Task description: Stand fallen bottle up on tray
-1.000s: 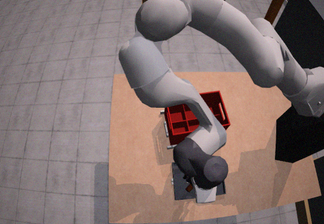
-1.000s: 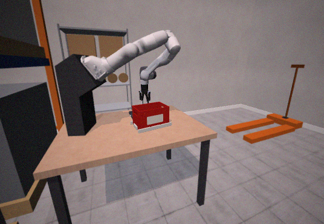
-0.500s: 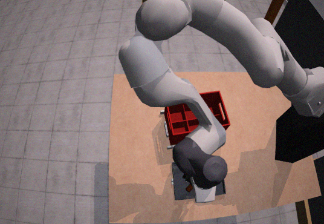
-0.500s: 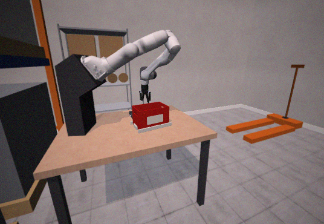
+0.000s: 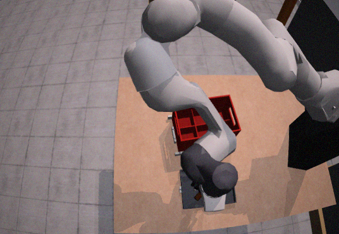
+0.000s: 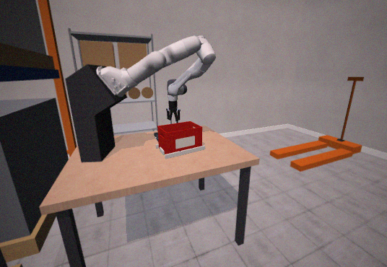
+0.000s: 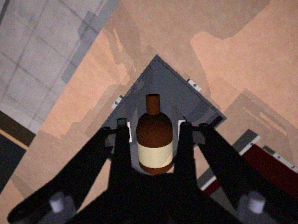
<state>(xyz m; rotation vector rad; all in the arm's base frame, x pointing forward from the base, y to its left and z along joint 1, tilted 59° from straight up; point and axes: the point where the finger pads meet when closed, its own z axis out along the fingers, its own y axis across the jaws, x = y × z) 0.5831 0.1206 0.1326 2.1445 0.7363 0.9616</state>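
The bottle lies 50 mm behind my hand, 20 mm to the right of it and 60 mm below it. Also, from my hand: crate: 170 mm behind, 280 mm to the right, 20 mm below; then grey tray: 60 mm behind, 20 mm to the right, 90 mm below.
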